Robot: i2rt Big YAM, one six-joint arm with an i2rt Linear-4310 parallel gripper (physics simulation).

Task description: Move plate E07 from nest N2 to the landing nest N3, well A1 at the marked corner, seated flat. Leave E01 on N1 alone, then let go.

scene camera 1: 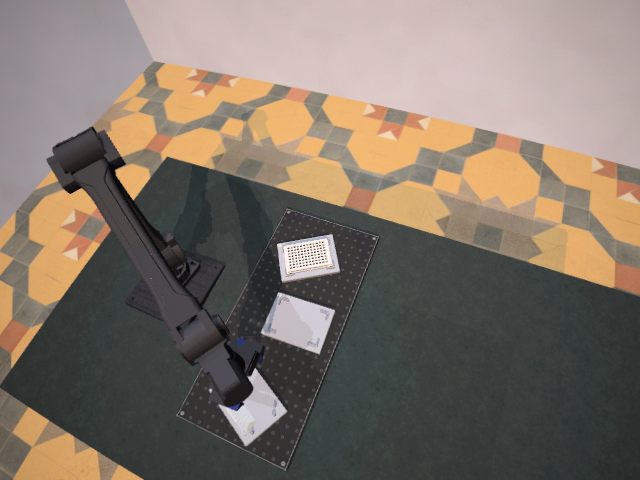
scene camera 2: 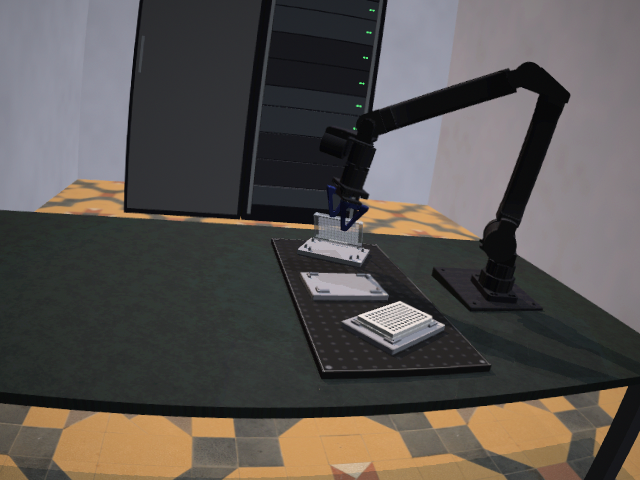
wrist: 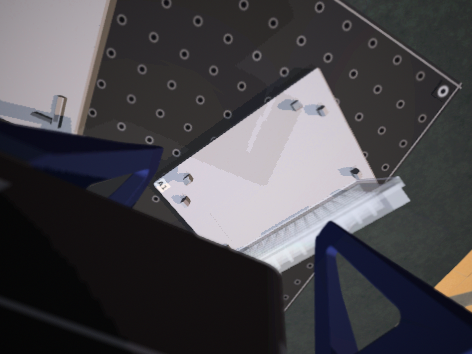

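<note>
Clear well plate E07 (scene camera 2: 334, 230) (wrist: 335, 223) stands upright on its long edge along one side of nest N3 (scene camera 1: 264, 414) (scene camera 2: 330, 251) (wrist: 305, 152), not lying flat. The nest's A1 label (wrist: 162, 185) sits at the opposite corner from the plate. My gripper (scene camera 2: 346, 222) (wrist: 244, 195) is open and hovers just above N3, its blue fingers apart near the plate's top edge. Nest N2 (scene camera 1: 297, 323) (scene camera 2: 343, 284) (wrist: 46, 46) in the middle is bare. White plate E01 (scene camera 1: 307, 254) (scene camera 2: 395, 317) lies flat on nest N1 (scene camera 1: 289, 277) (scene camera 2: 382, 342).
All three nests stand on a black perforated board (scene camera 1: 310, 371) (scene camera 2: 335, 356) (wrist: 190, 57) on the dark green table. The arm's base (scene camera 1: 175, 284) (scene camera 2: 486, 296) is bolted beside the board. A dark server cabinet (scene camera 2: 207, 103) stands behind the table.
</note>
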